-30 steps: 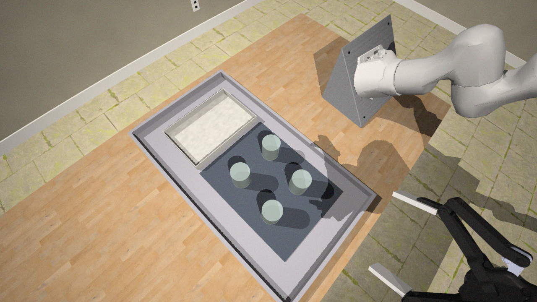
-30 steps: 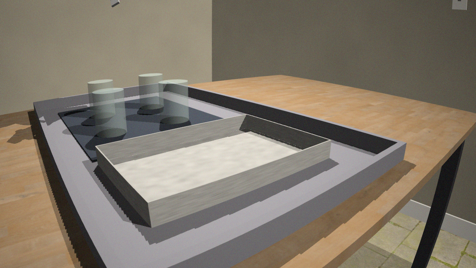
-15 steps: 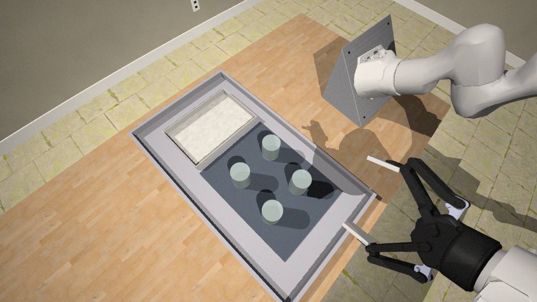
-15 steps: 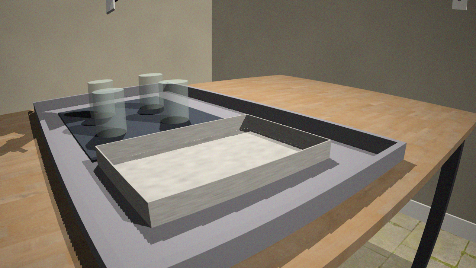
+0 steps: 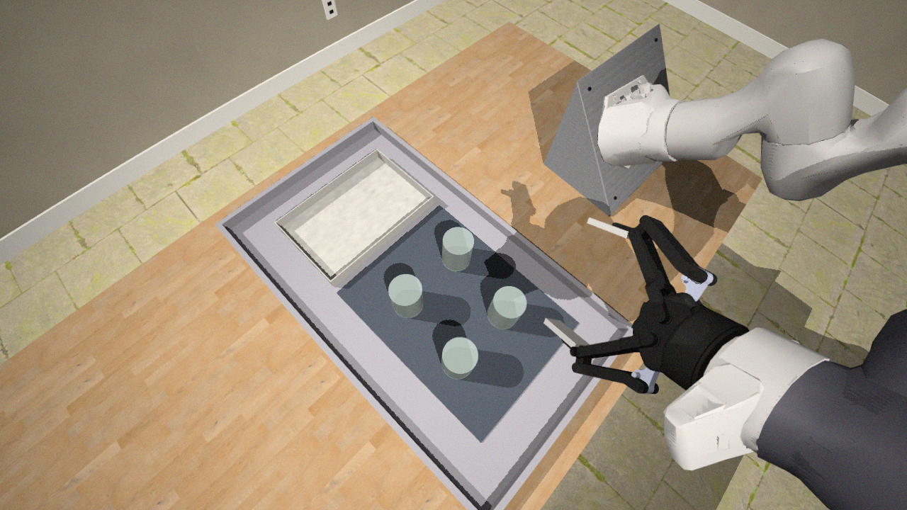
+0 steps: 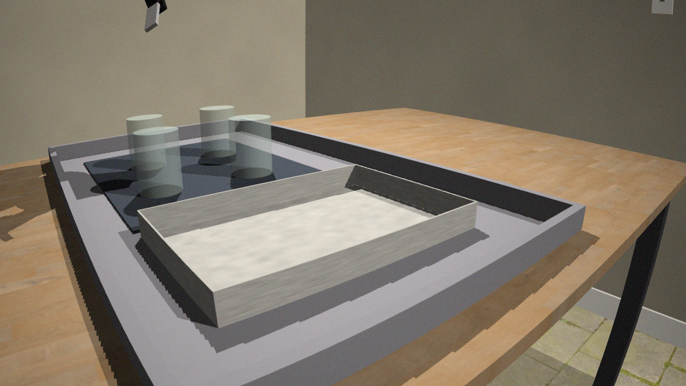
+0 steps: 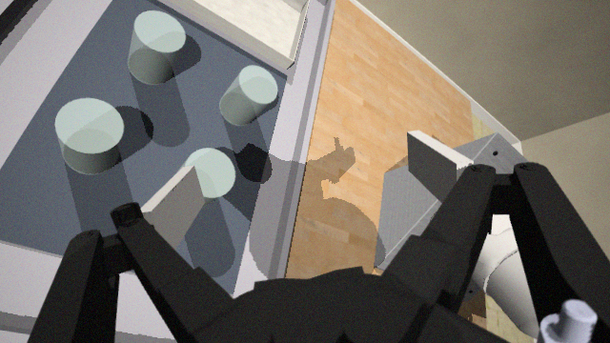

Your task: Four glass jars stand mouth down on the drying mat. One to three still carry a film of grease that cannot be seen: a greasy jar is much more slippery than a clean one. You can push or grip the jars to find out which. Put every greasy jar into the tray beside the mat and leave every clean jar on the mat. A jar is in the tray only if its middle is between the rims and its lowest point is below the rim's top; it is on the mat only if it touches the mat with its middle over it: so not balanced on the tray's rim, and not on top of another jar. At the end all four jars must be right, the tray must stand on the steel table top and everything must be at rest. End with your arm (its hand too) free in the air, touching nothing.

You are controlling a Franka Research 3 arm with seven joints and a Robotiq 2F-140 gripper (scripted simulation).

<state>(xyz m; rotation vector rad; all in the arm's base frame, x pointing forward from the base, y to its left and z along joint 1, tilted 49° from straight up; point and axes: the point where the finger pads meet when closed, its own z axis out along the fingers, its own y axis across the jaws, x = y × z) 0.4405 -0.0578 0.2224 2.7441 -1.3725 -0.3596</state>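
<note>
Now: the steel table top 29 cm below my hand, 24 cm to the right of it and 8 cm ahead of it. From my hand the other things lie so: dark drying mat 29 cm below, 13 cm to the right, 7 cm ahead; tray 45 cm to the right, 28 cm below, 6 cm ahead.
</note>
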